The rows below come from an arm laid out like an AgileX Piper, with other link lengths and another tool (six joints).
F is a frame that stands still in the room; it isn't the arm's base.
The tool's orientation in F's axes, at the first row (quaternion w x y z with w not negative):
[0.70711 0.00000 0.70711 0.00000]
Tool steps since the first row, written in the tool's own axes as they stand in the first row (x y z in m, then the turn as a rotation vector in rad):
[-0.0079 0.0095 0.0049 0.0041 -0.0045 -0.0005]
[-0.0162 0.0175 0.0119 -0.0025 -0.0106 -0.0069]
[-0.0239 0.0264 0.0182 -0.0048 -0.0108 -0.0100]
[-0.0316 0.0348 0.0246 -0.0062 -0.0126 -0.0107]
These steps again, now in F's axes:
[0.0049 0.0095 0.0079 -0.0005 -0.0045 -0.0041]
[0.0119 0.0175 0.0162 -0.0069 -0.0106 0.0025]
[0.0182 0.0264 0.0239 -0.0100 -0.0108 0.0048]
[0.0246 0.0348 0.0316 -0.0107 -0.0126 0.0062]

